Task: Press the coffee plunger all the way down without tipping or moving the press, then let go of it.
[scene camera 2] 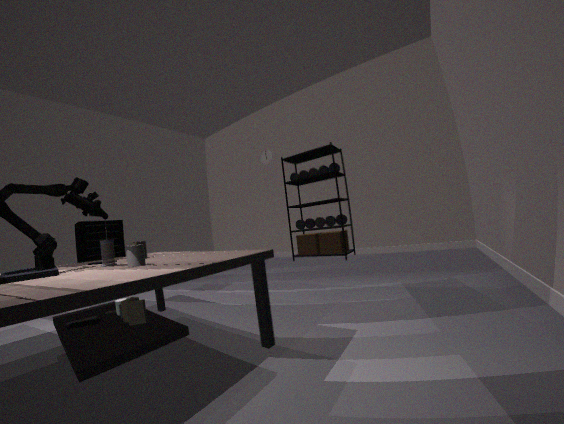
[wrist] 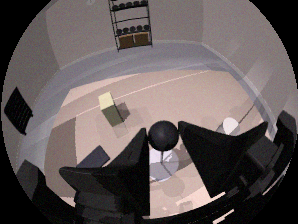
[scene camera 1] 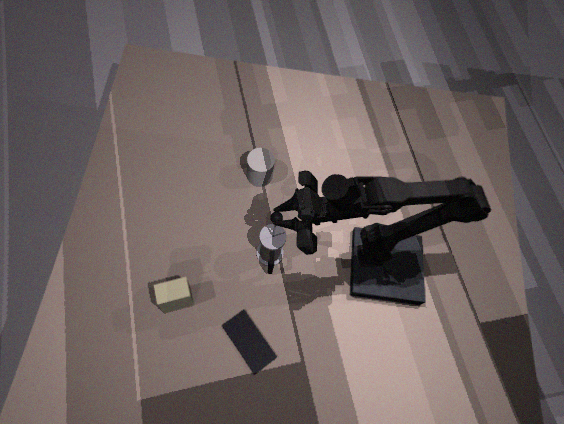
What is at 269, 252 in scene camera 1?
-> A coffee press.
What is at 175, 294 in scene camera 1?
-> A pale yellow block.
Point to a coffee press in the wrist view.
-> At 163, 136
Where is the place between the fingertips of the gripper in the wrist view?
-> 162, 128
